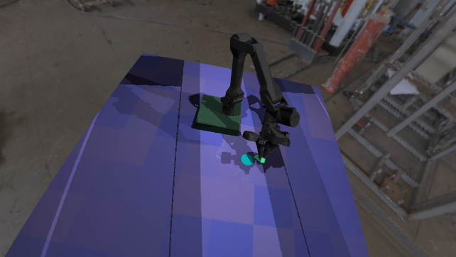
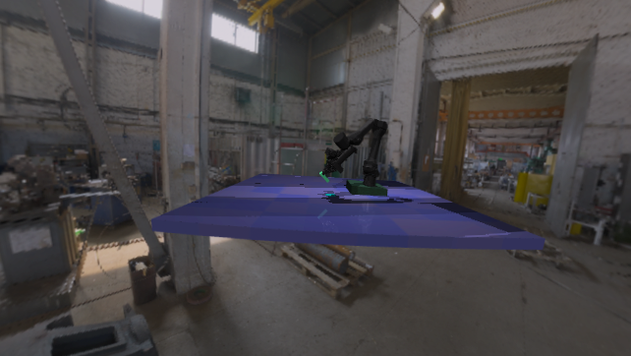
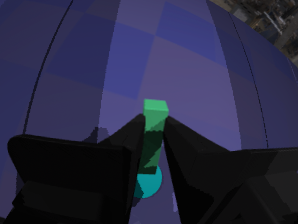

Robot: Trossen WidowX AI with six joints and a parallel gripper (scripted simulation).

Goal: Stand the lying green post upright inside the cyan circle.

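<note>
Now: the cyan circle 6 cm behind my gripper tip, 3 cm to the right of it and 12 cm below it. From my gripper tip the other things lie so: green post: 1 cm behind, 2 cm below.
</note>
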